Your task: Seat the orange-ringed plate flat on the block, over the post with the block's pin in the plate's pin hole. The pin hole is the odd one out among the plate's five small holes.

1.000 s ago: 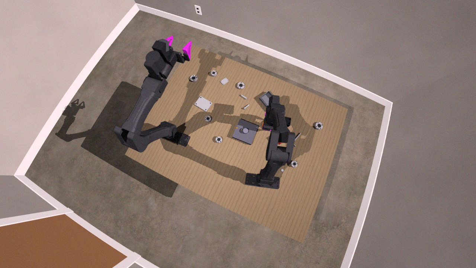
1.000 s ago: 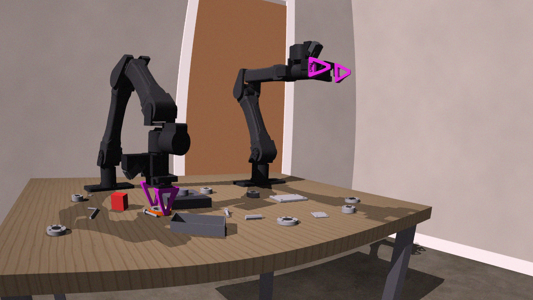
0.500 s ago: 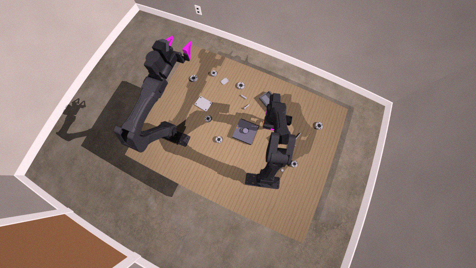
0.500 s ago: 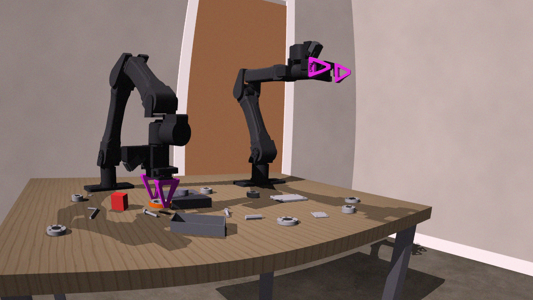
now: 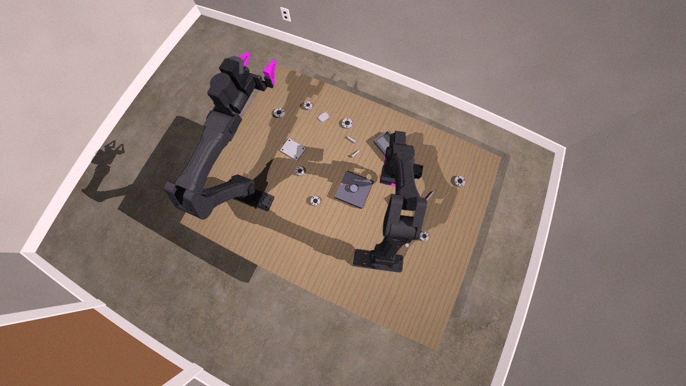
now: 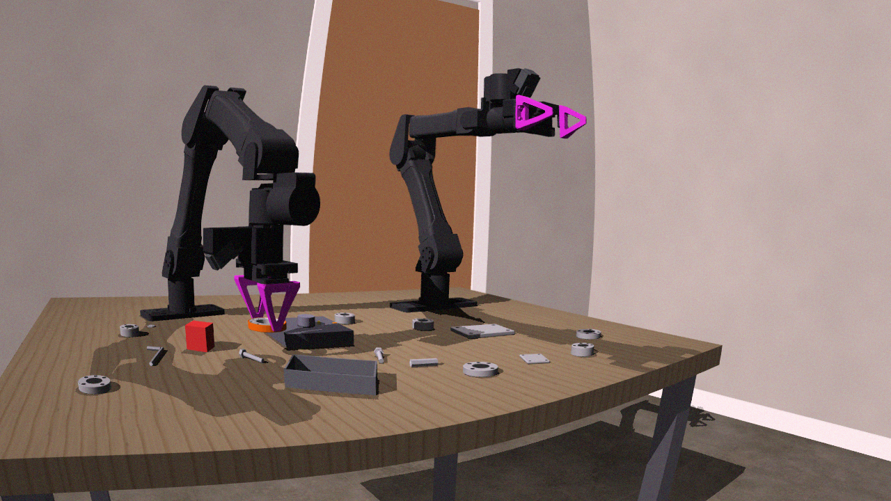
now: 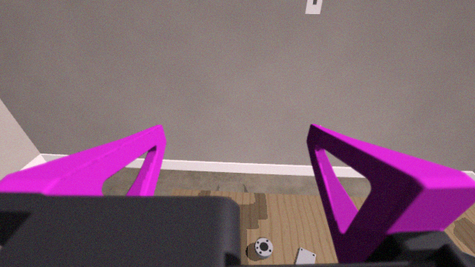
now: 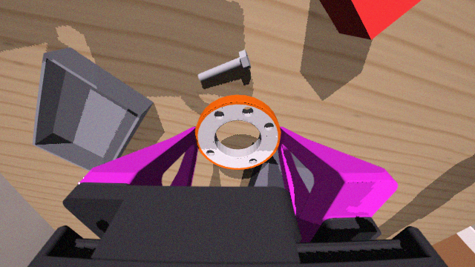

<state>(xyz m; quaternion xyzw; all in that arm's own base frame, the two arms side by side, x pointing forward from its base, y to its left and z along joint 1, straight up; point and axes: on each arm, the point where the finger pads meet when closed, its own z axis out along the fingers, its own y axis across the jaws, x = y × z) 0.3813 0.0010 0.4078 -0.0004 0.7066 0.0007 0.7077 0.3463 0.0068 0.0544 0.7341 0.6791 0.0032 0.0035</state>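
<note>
My right hand is 130 mm to the right of the grey block, 110 mm past it and 30 mm above it. Also, from my right hand: red cube: 110 mm to the right, 60 mm behind, 30 mm below; then orange-ringed plate: right at my right hand; then grey box: 150 mm ahead, 50 mm to the left, 50 mm below.
</note>
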